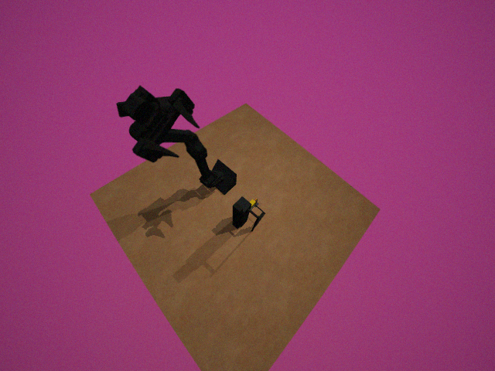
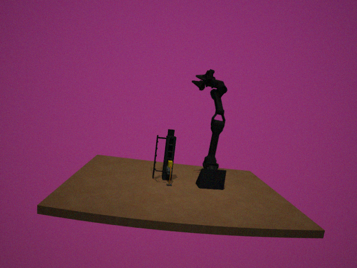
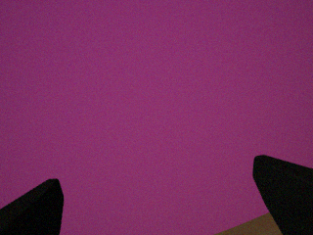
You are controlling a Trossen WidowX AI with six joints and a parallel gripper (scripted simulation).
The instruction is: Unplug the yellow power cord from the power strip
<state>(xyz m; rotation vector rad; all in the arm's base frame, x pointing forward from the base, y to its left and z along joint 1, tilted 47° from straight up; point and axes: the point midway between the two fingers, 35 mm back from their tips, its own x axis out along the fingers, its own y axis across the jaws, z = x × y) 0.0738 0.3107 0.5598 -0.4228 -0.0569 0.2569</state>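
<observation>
My gripper tip is 10 cm short of the yellow plug, 17 cm to the right of it and 54 cm above it. The rest, counted from my gripper tip: dark upright block: 11 cm ahead, 7 cm to the left, 51 cm below.
</observation>
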